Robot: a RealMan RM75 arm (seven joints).
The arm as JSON. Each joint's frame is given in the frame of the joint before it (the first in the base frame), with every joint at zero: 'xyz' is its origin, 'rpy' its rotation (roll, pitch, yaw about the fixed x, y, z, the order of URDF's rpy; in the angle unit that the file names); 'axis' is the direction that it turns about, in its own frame. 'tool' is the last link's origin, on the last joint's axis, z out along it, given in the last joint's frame.
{
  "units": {
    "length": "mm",
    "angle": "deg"
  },
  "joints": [
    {
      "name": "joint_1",
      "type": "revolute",
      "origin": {
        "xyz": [
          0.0,
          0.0,
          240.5
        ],
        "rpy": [
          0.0,
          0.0,
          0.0
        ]
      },
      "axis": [
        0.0,
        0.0,
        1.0
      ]
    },
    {
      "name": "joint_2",
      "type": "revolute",
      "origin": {
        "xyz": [
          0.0,
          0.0,
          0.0
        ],
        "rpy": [
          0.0,
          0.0,
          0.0
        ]
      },
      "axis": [
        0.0,
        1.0,
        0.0
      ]
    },
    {
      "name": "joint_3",
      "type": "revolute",
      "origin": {
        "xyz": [
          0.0,
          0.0,
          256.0
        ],
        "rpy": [
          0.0,
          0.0,
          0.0
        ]
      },
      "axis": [
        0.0,
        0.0,
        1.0
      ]
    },
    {
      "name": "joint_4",
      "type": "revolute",
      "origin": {
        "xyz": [
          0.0,
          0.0,
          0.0
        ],
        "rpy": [
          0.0,
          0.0,
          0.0
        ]
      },
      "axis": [
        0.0,
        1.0,
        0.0
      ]
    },
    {
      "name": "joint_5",
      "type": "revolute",
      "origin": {
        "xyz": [
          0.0,
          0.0,
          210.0
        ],
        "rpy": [
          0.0,
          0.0,
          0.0
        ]
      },
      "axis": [
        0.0,
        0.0,
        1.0
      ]
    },
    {
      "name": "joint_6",
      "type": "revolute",
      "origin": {
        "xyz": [
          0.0,
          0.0,
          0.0
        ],
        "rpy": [
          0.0,
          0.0,
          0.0
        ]
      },
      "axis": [
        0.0,
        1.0,
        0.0
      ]
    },
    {
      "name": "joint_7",
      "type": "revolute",
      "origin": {
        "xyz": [
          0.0,
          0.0,
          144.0
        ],
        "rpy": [
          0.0,
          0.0,
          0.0
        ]
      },
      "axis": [
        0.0,
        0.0,
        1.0
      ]
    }
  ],
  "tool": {
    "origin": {
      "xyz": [
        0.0,
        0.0,
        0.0
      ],
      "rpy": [
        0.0,
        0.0,
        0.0
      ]
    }
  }
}
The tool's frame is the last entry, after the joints.
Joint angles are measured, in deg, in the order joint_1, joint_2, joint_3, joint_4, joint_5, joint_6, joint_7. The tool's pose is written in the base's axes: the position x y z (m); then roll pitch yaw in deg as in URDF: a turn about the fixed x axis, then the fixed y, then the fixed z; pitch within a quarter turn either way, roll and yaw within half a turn. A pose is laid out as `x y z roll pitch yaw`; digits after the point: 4 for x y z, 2 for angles.
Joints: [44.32, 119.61, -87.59, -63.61, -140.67, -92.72, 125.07]
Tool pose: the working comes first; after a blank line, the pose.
Where each joint sits with the arm in this pose, in the base's axes (m; each line is computed from the numbers above, not from the rounded line before):
joint_1: 0.0000 0.0000 0.2405
joint_2: 0.0000 0.0000 0.2405
joint_3: 0.1592 0.1555 0.1140
joint_4: 0.1592 0.1555 0.1140
joint_5: 0.0888 0.3494 0.0748
joint_6: 0.0888 0.3494 0.0748
joint_7: 0.1520 0.3389 -0.0542
the tool: 0.1520 0.3389 -0.0542

0.1520 0.3389 -0.0542 -178.02 -26.35 -13.93
